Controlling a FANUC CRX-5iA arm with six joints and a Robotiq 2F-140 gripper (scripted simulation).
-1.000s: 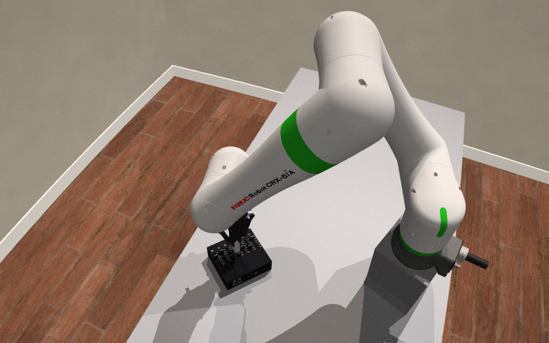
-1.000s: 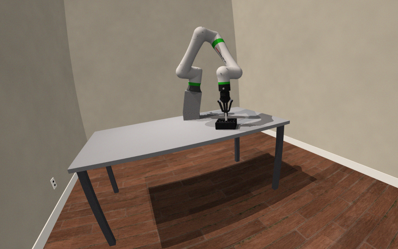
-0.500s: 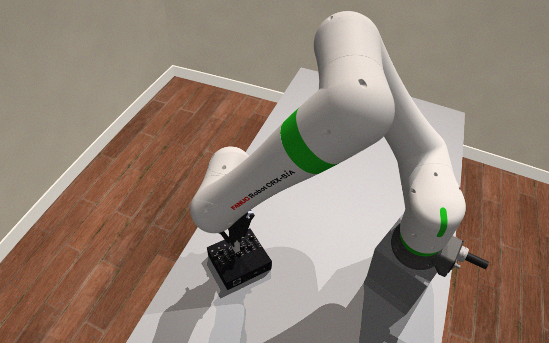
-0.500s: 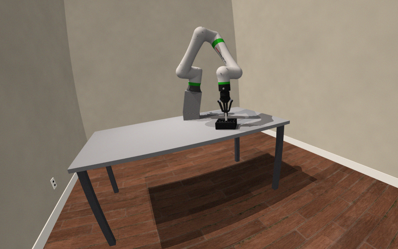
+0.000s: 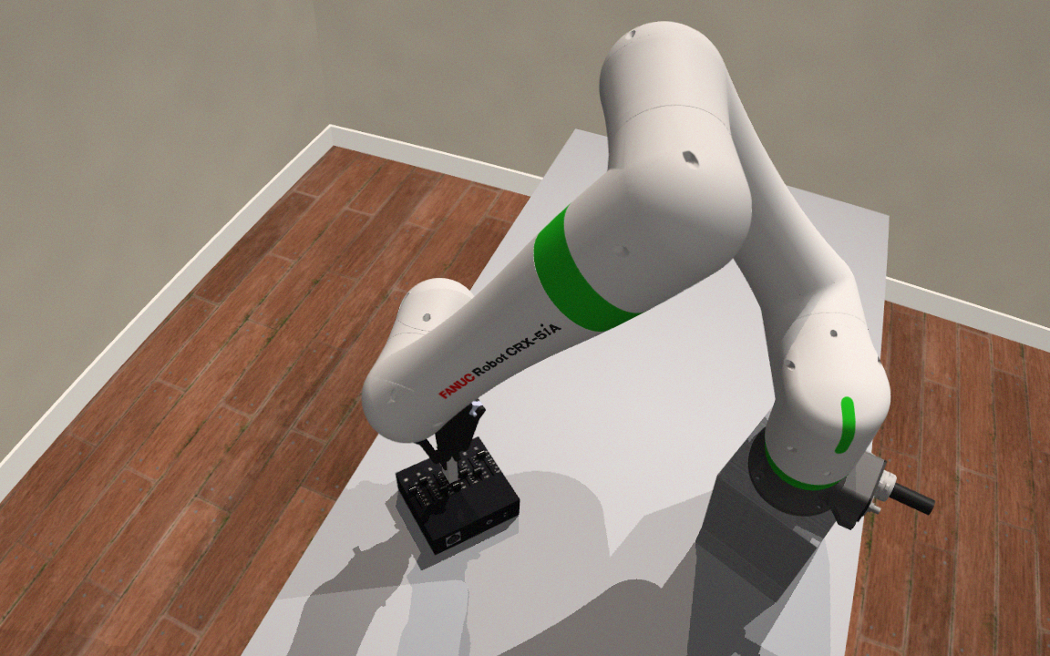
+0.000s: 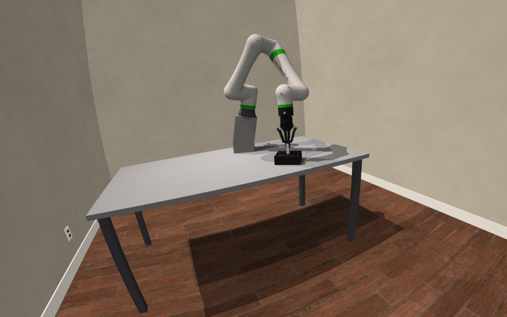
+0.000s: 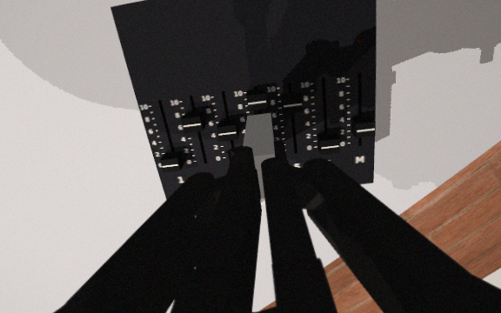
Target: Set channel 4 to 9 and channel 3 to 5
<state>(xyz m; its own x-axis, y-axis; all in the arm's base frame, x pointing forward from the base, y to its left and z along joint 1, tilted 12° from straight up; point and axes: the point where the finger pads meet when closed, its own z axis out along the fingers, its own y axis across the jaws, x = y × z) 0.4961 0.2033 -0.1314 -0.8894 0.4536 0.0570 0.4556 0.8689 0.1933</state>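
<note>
My hand is 10 mm past the channel 3 cap, 20 mm to the left of it and 30 mm above it. From my hand the other things lie so: channel 5 fader (10 mm behind, 30 mm to the left, 30 mm below); channel 6 fader (30 mm ahead, 30 mm to the left, 30 mm below); channel 4 fader (20 mm behind, 10 mm to the left, 30 mm below).
</note>
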